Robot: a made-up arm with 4 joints.
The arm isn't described. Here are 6 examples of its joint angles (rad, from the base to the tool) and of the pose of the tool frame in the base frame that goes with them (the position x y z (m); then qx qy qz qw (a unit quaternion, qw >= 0)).
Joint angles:
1: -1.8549 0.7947 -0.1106 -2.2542
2: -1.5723 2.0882 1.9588 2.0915
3: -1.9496 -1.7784 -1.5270 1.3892
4: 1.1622 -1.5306 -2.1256 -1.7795
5: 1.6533 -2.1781 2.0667 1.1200
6: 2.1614 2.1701 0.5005 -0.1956
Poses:
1: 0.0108 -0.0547 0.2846 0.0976 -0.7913 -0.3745 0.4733
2: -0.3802 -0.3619 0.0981 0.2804 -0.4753 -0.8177 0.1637
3: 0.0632 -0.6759 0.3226 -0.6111 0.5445 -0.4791 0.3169
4: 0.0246 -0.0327 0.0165 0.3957 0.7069 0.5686 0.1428
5: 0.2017 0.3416 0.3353 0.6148 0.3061 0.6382 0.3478
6: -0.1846 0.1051 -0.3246 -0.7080 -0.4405 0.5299 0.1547
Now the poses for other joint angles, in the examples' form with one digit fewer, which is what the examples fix.
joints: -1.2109 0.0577 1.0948 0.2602
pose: 0.306 -0.033 0.564 0.028 -0.072 0.008 0.997
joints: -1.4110 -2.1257 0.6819 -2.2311
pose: -0.103 -0.075 0.193 0.060 0.484 -0.872 0.044
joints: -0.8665 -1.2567 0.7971 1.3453
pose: 0.177 0.288 0.521 -0.587 -0.482 -0.039 0.650
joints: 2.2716 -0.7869 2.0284 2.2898
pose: 0.494 0.145 0.183 0.327 -0.141 0.200 0.913
